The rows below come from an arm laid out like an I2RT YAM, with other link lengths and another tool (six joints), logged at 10 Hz.
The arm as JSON. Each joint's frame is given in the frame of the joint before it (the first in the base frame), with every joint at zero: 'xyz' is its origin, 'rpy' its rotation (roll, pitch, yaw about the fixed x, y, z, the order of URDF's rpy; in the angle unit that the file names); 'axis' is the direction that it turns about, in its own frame. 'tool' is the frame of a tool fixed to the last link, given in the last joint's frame.
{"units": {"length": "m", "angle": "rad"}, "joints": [
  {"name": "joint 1", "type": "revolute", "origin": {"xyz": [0.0, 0.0, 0.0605], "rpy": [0.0, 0.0, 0.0]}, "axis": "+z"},
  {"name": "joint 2", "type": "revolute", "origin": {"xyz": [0.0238, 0.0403, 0.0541], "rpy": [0.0, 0.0, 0.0]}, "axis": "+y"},
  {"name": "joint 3", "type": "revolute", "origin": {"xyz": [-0.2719, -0.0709, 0.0], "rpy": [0.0, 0.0, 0.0]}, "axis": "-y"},
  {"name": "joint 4", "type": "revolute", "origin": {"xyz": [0.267, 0.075, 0.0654], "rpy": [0.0, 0.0, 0.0]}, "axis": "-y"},
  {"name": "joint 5", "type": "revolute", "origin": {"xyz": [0.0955, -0.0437, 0.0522], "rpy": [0.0, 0.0, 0.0]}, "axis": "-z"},
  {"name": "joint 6", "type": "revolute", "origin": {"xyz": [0.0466, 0.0, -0.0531], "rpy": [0.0, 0.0, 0.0]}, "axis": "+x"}
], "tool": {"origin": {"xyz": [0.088, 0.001, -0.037], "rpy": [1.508, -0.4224, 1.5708]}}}
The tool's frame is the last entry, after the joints.
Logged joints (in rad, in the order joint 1, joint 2, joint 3, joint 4, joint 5, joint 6), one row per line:
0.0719, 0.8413, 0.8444, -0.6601, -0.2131, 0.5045
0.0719, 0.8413, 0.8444, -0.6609, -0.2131, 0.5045
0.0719, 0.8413, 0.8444, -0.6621, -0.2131, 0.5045
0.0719, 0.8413, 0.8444, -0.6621, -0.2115, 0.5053
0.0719, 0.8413, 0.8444, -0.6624, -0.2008, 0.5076
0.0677, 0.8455, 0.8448, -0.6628, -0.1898, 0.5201
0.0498, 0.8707, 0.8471, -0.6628, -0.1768, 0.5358
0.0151, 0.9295, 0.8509, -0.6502, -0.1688, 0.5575
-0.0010, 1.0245, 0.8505, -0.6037, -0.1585, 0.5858
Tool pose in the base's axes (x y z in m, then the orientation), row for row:
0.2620, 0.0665, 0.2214, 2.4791, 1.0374, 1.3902
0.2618, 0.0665, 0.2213, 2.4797, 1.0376, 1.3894
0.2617, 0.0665, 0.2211, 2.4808, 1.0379, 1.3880
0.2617, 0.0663, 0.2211, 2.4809, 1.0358, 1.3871
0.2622, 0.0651, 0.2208, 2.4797, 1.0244, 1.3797
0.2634, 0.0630, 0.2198, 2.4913, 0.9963, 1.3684
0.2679, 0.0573, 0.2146, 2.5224, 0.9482, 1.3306
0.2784, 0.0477, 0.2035, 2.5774, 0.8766, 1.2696
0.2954, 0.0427, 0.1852, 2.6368, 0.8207, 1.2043
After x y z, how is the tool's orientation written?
As a rotation vector, in radians.
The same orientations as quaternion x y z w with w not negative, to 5 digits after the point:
0.81798, 0.34229, 0.45869, 0.05792
0.81813, 0.34233, 0.45840, 0.05782
0.81840, 0.34240, 0.45789, 0.05764
0.81869, 0.34181, 0.45774, 0.05817
0.82033, 0.33889, 0.45643, 0.06229
0.82541, 0.33009, 0.45337, 0.06479
0.83736, 0.31477, 0.44172, 0.06807
0.85599, 0.29113, 0.42165, 0.06880
0.87340, 0.27184, 0.39891, 0.06438

